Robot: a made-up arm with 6 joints. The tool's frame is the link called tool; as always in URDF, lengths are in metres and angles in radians. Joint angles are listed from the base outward.
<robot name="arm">
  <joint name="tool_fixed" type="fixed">
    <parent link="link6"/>
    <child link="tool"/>
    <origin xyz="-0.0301 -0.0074 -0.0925" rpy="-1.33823 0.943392 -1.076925"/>
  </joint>
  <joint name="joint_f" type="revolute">
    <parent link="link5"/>
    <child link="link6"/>
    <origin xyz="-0.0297 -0.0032 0.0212" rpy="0 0 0"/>
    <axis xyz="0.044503 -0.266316 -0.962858"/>
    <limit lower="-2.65" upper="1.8"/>
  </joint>
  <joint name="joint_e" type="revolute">
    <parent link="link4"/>
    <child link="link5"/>
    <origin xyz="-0.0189 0.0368 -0.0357" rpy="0 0 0"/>
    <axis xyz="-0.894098 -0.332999 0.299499"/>
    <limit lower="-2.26" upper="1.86"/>
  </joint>
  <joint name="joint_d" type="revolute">
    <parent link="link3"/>
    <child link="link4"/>
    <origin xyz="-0.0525 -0.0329 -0.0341" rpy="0 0 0"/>
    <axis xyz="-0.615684 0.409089 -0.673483"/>
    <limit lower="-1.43" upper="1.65"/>
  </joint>
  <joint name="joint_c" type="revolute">
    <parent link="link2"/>
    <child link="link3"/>
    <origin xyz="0.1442 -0.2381 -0.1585" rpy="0 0 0"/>
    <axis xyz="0 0 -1"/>
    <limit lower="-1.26" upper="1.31"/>
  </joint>
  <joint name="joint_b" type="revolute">
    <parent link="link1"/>
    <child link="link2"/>
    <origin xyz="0.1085 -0.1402 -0.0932" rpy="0 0 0"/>
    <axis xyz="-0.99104 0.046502 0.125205"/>
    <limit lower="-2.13" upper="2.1"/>
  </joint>
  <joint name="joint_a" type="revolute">
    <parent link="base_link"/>
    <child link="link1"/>
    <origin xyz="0.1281 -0.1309 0.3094" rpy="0 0 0"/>
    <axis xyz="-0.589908 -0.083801 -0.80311"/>
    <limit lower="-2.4" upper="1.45"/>
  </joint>
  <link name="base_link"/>
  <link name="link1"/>
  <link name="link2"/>
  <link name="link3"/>
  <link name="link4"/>
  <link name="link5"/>
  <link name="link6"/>
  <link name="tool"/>
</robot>
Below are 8 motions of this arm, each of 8 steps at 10 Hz.
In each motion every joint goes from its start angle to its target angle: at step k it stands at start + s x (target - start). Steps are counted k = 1, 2, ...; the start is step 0. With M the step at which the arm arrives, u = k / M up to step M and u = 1 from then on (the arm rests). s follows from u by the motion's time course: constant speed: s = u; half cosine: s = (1 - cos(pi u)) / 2; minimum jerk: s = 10 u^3 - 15 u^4 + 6 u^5.
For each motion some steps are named. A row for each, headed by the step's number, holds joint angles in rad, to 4 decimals.
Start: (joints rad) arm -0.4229 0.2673 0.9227 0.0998 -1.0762 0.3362
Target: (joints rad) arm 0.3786 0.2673 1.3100 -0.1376 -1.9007 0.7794
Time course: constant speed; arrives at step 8
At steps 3, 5, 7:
3: -0.1223 0.2673 1.0679 0.0108 -1.3854 0.5024
5: 0.0780 0.2673 1.1648 -0.0486 -1.5915 0.6132
7: 0.2784 0.2673 1.2616 -0.1079 -1.7976 0.7240

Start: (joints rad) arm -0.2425 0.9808 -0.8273 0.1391 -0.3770 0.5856
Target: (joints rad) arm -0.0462 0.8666 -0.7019 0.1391 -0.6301 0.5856
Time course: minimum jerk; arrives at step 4
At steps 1, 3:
1: -0.2222 0.9690 -0.8143 0.1391 -0.4032 0.5856
3: -0.0665 0.8784 -0.7149 0.1391 -0.6039 0.5856

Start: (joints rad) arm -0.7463 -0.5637 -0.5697 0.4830 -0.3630 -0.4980
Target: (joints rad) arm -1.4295 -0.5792 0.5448 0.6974 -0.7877 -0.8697
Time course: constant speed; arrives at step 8
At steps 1, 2, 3, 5, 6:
1: -0.8317 -0.5656 -0.4304 0.5098 -0.4161 -0.5445
2: -0.9171 -0.5676 -0.2911 0.5366 -0.4692 -0.5909
3: -1.0025 -0.5695 -0.1518 0.5634 -0.5223 -0.6374
5: -1.1733 -0.5734 0.1269 0.6170 -0.6284 -0.7303
6: -1.2587 -0.5753 0.2662 0.6438 -0.6815 -0.7768

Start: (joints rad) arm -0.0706 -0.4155 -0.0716 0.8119 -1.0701 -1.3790
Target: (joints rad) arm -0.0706 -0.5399 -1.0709 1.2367 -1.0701 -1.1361
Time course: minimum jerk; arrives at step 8
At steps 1, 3, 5, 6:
1: -0.0706 -0.4175 -0.0876 0.8187 -1.0701 -1.3751
3: -0.0706 -0.4497 -0.3466 0.9288 -1.0701 -1.3122
5: -0.0706 -0.5057 -0.7959 1.1198 -1.0701 -1.2029
6: -0.0706 -0.5270 -0.9675 1.1927 -1.0701 -1.1612

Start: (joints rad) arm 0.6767 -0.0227 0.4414 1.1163 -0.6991 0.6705
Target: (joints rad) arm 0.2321 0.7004 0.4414 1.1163 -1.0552 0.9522
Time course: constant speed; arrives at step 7
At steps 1, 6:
1: 0.6132 0.0806 0.4414 1.1163 -0.7500 0.7107
6: 0.2956 0.5971 0.4414 1.1163 -1.0043 0.9120

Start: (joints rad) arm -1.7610 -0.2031 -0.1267 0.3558 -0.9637 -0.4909
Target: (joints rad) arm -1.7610 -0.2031 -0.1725 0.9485 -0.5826 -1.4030
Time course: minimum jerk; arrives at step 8
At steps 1, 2, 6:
1: -1.7610 -0.2031 -0.1274 0.3653 -0.9576 -0.5055
2: -1.7610 -0.2031 -0.1314 0.4172 -0.9243 -0.5853
6: -1.7610 -0.2031 -0.1678 0.8871 -0.6220 -1.3086

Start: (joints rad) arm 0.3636 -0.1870 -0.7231 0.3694 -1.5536 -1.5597
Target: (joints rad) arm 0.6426 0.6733 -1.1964 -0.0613 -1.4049 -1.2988
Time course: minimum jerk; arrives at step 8
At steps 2, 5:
2: 0.3925 -0.0979 -0.7721 0.3248 -1.5382 -1.5327
5: 0.5658 0.4365 -1.0661 0.0572 -1.4458 -1.3706

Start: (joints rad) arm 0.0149 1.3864 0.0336 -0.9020 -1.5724 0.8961
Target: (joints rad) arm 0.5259 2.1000 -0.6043 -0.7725 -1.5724 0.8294
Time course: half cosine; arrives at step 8
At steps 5, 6, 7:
5: 0.3682 1.8797 -0.4074 -0.8125 -1.5724 0.8500
6: 0.4511 1.9955 -0.5109 -0.7915 -1.5724 0.8392
7: 0.5065 2.0728 -0.5800 -0.7774 -1.5724 0.8319

